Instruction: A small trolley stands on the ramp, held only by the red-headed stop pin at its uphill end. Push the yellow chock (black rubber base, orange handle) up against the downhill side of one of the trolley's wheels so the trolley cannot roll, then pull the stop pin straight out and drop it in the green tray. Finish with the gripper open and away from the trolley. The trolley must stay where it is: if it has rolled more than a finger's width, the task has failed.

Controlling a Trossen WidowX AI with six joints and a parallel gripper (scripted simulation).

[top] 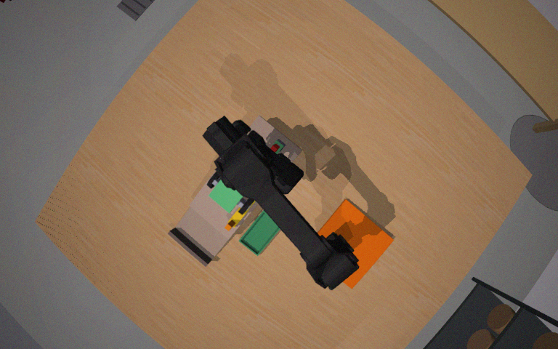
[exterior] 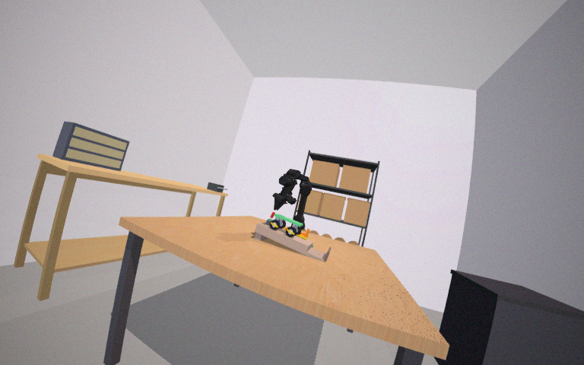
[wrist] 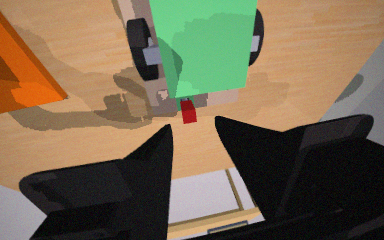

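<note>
The red-headed stop pin is 50 mm below my gripper tip and 20 mm to the right of it. The rest, counted from my gripper tip: yellow chock: 200 mm to the left, 110 mm below, 20 mm behind; beige ramp: 140 mm below, 100 mm to the left, 30 mm ahead; green-topped trolley: 90 mm to the left, 70 mm below, 30 mm ahead.
</note>
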